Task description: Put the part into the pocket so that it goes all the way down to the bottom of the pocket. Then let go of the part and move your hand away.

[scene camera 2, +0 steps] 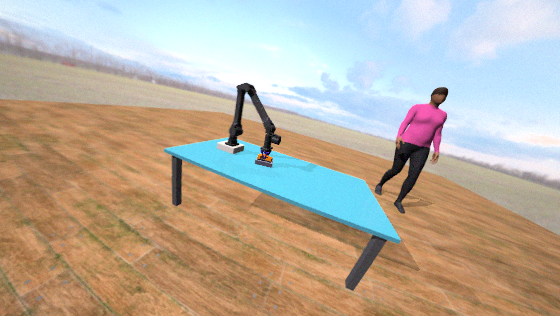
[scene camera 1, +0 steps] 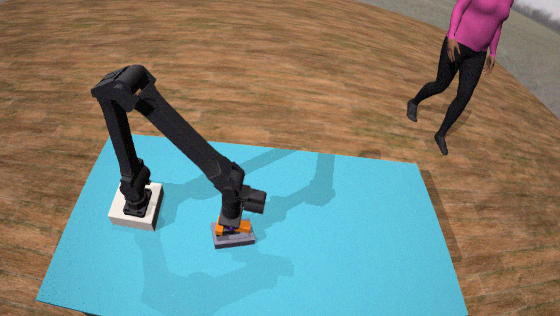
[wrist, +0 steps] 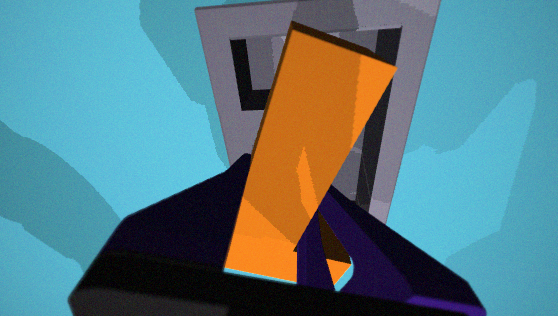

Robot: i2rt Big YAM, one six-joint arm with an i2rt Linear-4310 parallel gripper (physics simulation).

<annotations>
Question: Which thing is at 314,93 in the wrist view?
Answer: An orange L-shaped block.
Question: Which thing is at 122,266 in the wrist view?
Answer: My gripper.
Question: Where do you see a grey pocket block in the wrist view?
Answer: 242,52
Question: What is my gripper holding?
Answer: An orange L-shaped block.
</annotations>
